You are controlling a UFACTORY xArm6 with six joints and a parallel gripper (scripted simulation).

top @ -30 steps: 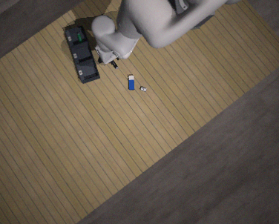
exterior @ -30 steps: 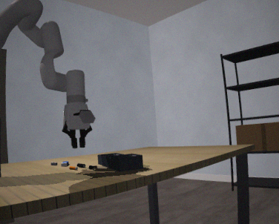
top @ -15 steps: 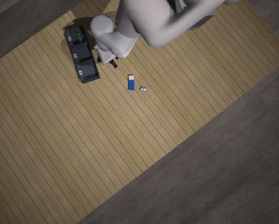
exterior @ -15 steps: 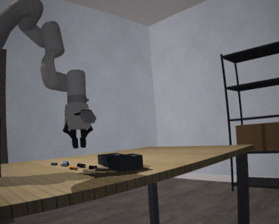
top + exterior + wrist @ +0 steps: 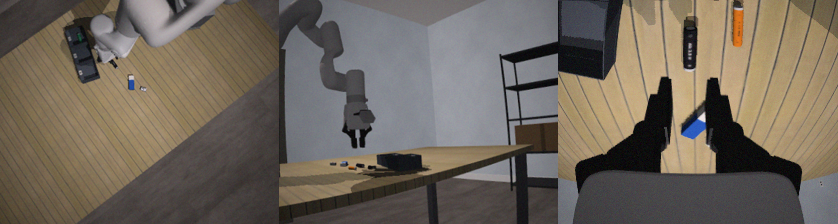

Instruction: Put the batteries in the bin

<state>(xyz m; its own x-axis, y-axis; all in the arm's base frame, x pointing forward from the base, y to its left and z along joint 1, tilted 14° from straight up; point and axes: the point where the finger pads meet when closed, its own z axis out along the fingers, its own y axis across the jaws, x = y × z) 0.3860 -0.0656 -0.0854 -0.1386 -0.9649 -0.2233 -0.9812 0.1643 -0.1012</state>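
The black cylindrical battery is 9 cm below my hand. Round my hand: orange battery: 5 cm behind, 2 cm to the right, 9 cm below; dark bin: 8 cm ahead, 13 cm to the right, 7 cm below; white object: 2 cm behind, 18 cm to the left, 9 cm below.
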